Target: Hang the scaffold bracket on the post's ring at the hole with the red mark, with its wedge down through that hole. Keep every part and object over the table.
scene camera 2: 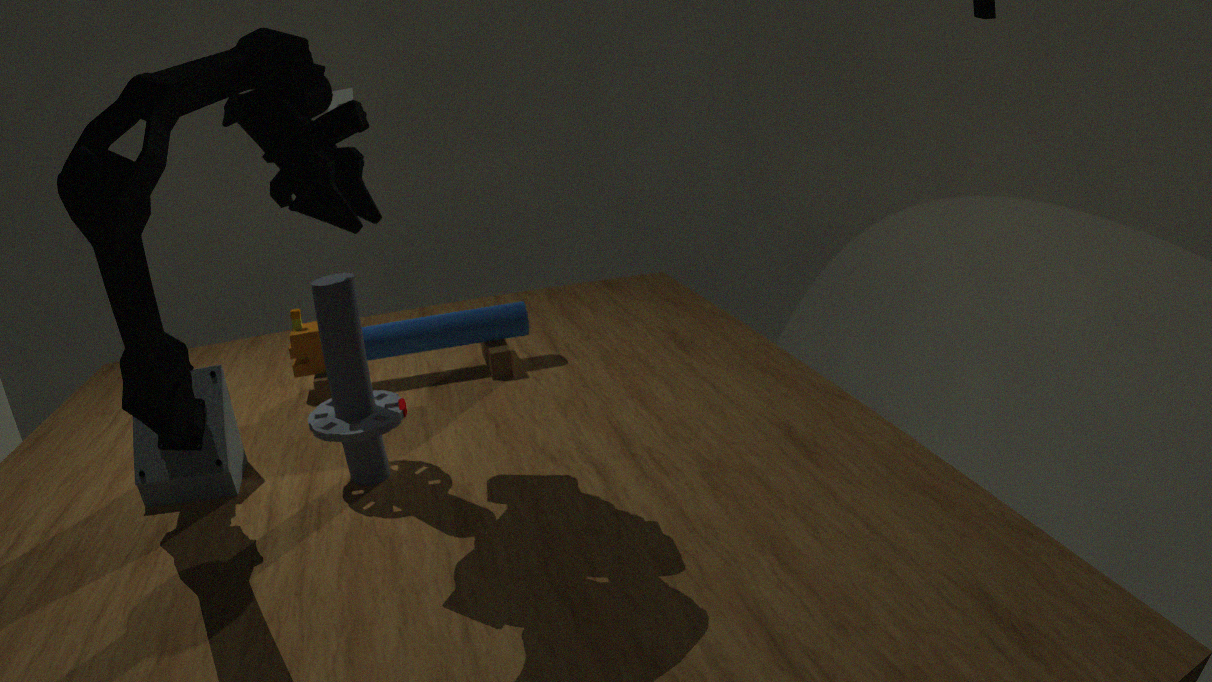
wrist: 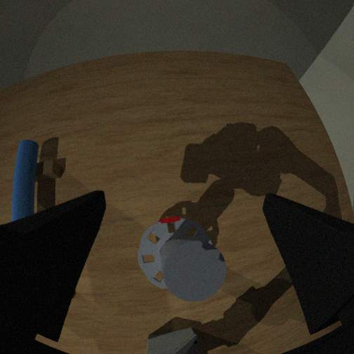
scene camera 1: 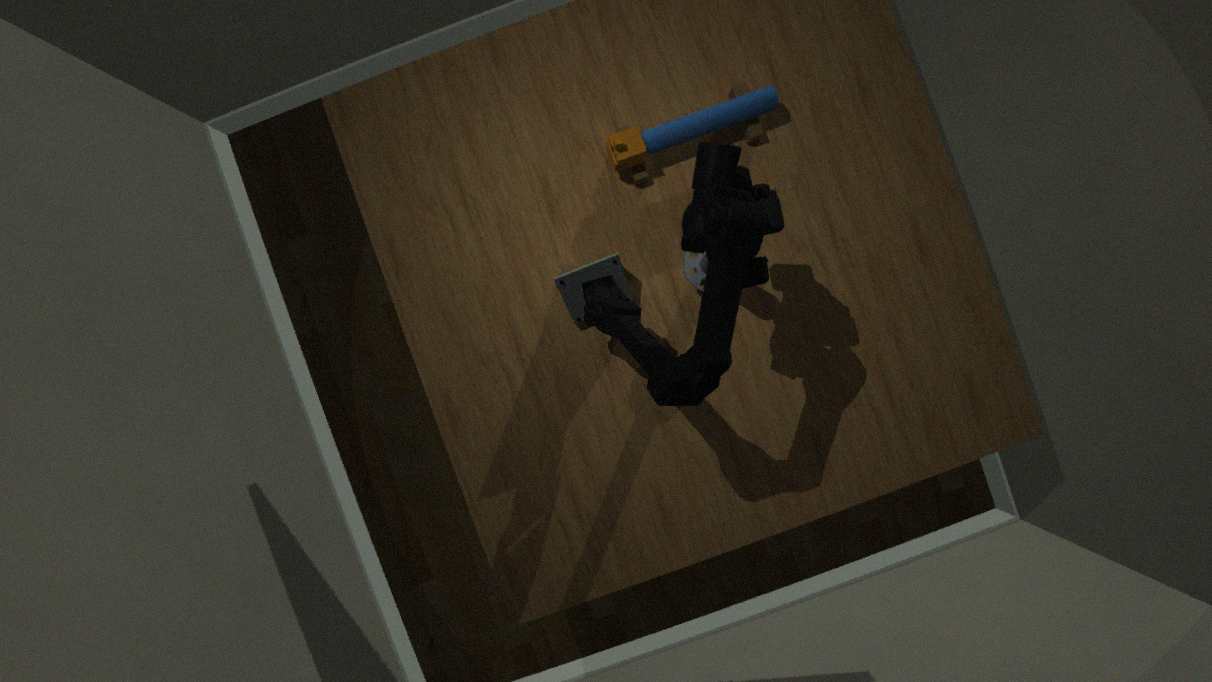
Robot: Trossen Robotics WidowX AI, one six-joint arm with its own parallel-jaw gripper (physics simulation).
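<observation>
The scaffold bracket lies on its side: a blue tube [scene camera 1: 711, 118] [scene camera 2: 449, 327] [wrist: 25, 182] with an orange head [scene camera 1: 627, 149] [scene camera 2: 306, 349] at one end. Its yellow wedge [scene camera 1: 620, 147] [scene camera 2: 295, 320] sticks up from the head. The grey post [scene camera 2: 342, 347] [wrist: 195, 272] stands upright with a ring [scene camera 1: 700, 261] [scene camera 2: 372, 424] [wrist: 159, 248] of holes round its lower part. The red mark [scene camera 2: 402, 408] [wrist: 170, 220] is on the ring's rim beside one hole. My gripper [scene camera 2: 369, 223] [wrist: 186, 201] is open and empty, above the post's top. The arm hides most of the post in scene camera 1.
Wooden blocks [scene camera 2: 498, 358] [wrist: 52, 167] hold the bracket off the wooden table [scene camera 1: 508, 212] [scene camera 2: 762, 475] [wrist: 115, 110]. The arm's grey base [scene camera 1: 567, 292] [scene camera 2: 222, 424] [wrist: 170, 344] stands near the post. The arm casts a large shadow on the table.
</observation>
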